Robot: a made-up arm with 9 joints. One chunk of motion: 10 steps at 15 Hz.
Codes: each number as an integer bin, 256 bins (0 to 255) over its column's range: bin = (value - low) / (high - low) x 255, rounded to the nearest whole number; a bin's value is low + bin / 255 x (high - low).
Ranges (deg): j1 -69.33..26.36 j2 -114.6..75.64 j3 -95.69..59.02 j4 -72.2..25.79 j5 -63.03..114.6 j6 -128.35..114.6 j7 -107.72..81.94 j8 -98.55..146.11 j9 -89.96..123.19
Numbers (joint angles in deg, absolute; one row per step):
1: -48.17 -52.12 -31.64 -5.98 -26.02 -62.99 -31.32 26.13 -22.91
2: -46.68 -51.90 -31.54 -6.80 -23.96 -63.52 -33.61 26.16 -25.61
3: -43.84 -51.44 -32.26 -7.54 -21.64 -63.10 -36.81 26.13 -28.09
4: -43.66 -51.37 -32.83 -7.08 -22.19 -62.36 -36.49 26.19 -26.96
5: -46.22 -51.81 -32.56 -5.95 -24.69 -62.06 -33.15 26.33 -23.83
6: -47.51 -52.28 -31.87 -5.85 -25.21 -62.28 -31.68 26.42 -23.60
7: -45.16 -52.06 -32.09 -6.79 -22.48 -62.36 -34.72 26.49 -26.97
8: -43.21 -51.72 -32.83 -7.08 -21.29 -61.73 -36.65 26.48 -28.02
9: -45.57 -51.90 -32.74 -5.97 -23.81 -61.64 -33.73 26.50 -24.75
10: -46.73 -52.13 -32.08 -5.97 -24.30 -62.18 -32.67 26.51 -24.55
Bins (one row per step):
1: 56 84 106 172 53 69 103 130 80
2: 60 84 106 170 56 68 100 130 77
3: 68 85 105 168 59 68 95 130 74
4: 68 85 104 169 59 69 96 130 75
5: 62 84 104 172 55 70 100 130 79
6: 58 84 105 173 54 69 102 130 79
7: 64 84 105 170 58 69 98 130 75
8: 70 84 104 169 60 70 96 130 74
9: 63 84 104 172 56 70 99 130 78
10: 60 84 105 172 56 69 101 130 78

